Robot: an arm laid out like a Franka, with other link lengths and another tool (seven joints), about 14 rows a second.
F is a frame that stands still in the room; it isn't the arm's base.
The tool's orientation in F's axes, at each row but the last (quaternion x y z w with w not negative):
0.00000 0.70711 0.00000 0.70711
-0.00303 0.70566 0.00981 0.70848
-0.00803 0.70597 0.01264 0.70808
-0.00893 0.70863 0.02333 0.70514
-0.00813 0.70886 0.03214 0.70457
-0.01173 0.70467 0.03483 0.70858
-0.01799 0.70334 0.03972 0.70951
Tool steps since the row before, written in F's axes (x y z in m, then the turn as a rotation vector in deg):
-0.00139 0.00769 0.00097 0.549 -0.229 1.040
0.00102 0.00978 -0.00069 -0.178 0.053 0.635
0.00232 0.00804 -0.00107 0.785 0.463 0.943
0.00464 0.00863 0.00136 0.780 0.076 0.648
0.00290 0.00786 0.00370 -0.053 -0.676 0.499
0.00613 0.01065 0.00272 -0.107 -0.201 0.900
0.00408 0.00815 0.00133 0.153 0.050 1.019
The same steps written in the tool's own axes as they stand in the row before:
-0.00097 0.00769 -0.00139 -1.040 -0.229 0.549
0.00079 0.00975 0.00119 -0.635 0.062 -0.174
0.00113 0.00796 0.00255 -0.938 0.446 0.801
-0.00121 0.00844 0.00502 -0.651 0.054 0.780
-0.00345 0.00780 0.00332 -0.521 -0.654 -0.094
-0.00234 0.01031 0.00683 -0.907 -0.164 -0.114
-0.00105 0.00783 0.00474 -1.016 0.068 0.167

